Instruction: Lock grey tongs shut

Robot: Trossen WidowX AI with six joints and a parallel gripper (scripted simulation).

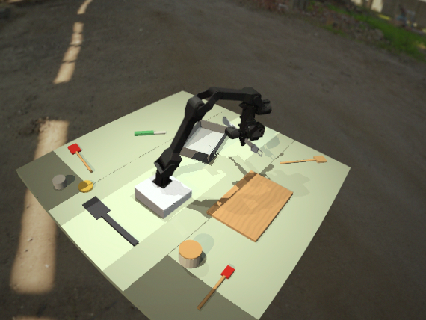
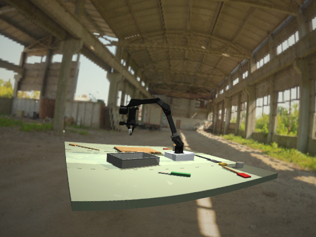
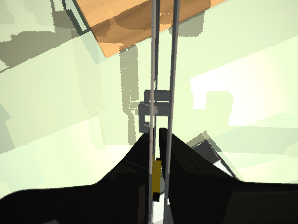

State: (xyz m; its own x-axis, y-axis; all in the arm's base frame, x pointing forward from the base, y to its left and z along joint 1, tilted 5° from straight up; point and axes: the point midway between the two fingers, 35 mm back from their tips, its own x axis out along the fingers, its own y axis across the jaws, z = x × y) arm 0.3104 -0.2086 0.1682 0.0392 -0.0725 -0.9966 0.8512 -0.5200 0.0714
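The wooden board lies 16 cm behind my gripper tip, 15 cm to the right of it and 15 cm below it. Round my gripper tip: green-handled tool: 2 cm ahead, 54 cm to the left, 15 cm below; yellow slider: 4 cm above; roasting tin: 11 cm ahead, 26 cm to the left, 13 cm below.
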